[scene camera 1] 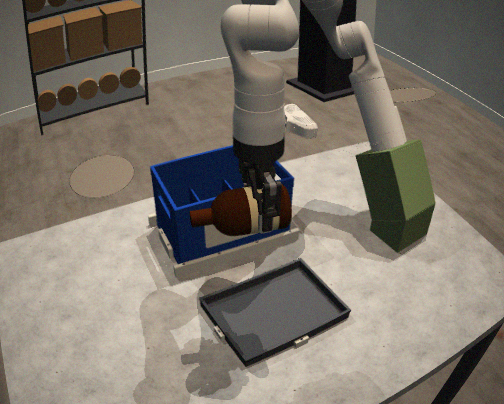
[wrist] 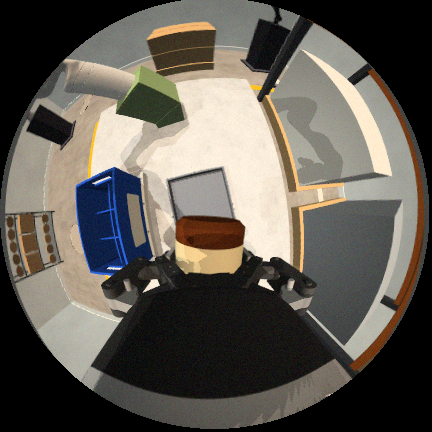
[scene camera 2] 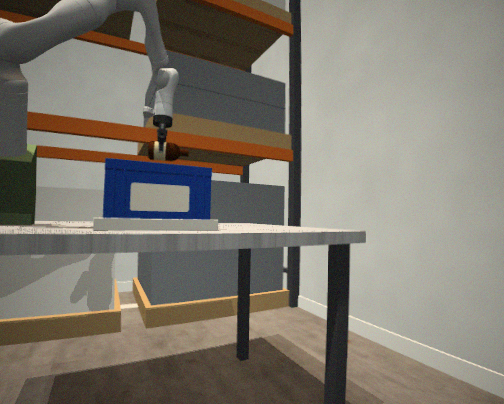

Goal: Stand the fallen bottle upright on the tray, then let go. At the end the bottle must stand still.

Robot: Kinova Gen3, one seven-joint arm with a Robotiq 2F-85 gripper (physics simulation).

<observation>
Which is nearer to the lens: the brown bottle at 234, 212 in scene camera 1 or the blue crate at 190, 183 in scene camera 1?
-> The brown bottle.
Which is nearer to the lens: the blue crate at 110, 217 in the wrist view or the dark grey tray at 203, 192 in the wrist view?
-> The dark grey tray.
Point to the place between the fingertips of my gripper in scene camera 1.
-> At 257, 216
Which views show the dark grey tray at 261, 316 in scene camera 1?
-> Scene camera 1 and the wrist view only.
</observation>
